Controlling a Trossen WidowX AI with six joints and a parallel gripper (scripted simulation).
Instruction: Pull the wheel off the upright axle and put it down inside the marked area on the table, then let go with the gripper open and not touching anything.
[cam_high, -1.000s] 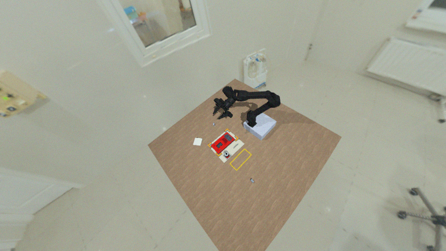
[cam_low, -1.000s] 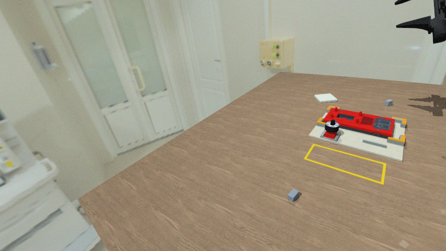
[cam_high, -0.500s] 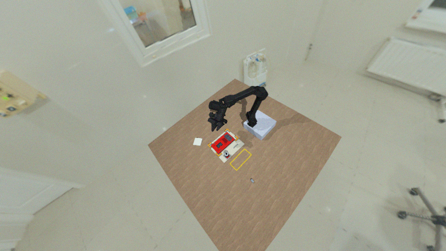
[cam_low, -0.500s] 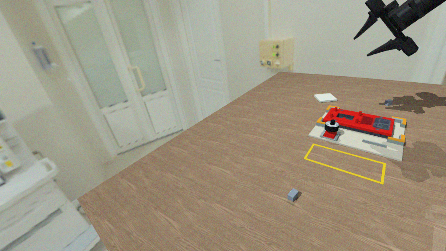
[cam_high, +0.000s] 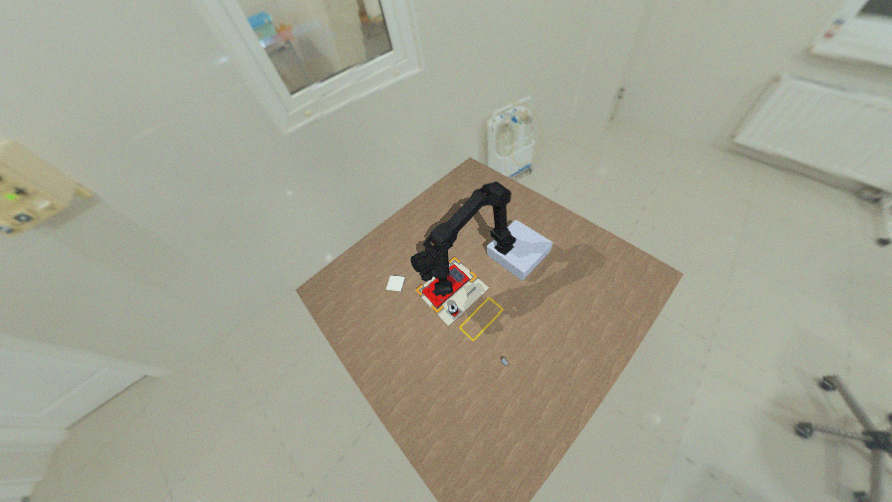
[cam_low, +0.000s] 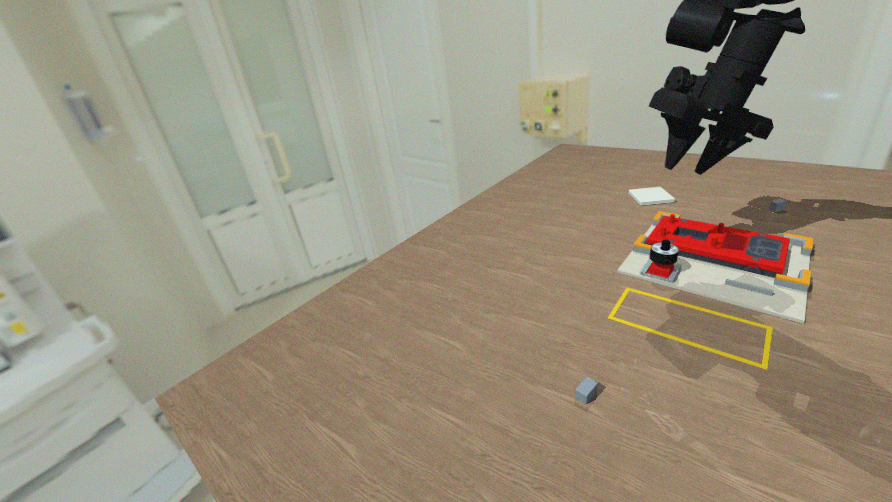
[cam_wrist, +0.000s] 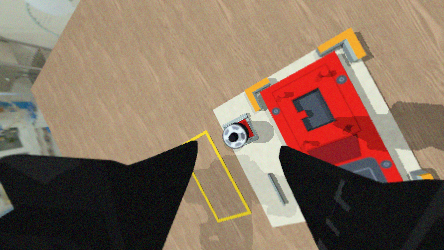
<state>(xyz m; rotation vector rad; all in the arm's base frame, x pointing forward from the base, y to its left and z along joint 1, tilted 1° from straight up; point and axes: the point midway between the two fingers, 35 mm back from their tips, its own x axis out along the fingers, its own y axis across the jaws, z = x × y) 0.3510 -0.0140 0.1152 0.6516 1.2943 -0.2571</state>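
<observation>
My gripper tip is now 120 mm above the wheel and 40 mm to the right of it. Round my gripper tip: white square tile (260 mm to the right, 160 mm below, 100 mm ahead); grey cube (300 mm to the right, 150 mm below, 140 mm behind).
</observation>
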